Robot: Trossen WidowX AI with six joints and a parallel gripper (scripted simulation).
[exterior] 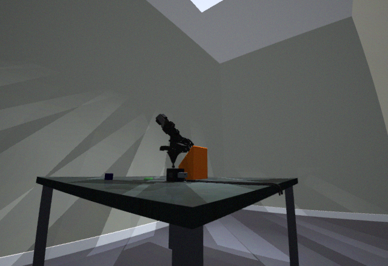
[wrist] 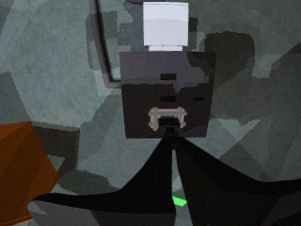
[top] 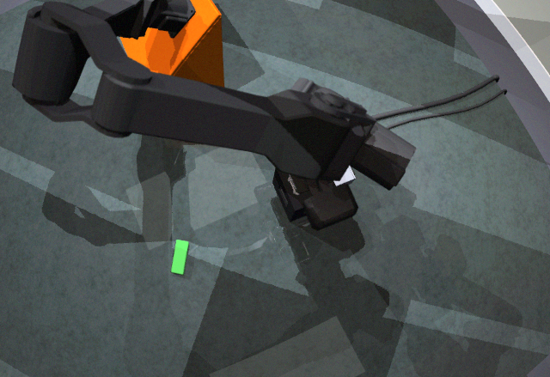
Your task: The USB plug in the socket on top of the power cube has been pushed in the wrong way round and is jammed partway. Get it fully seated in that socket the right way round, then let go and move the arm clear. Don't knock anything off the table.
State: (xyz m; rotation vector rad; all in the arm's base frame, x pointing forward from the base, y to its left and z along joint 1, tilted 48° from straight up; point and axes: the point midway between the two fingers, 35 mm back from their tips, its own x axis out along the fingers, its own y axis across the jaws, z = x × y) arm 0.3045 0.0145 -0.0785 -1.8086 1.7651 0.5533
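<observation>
My gripper tip is 20 mm above the USB plug. From my gripper tip the other things lie so: dark blue cube 240 mm ahead, 320 mm to the right, 90 mm below; green block 20 mm ahead, 210 mm to the right, 100 mm below.
</observation>
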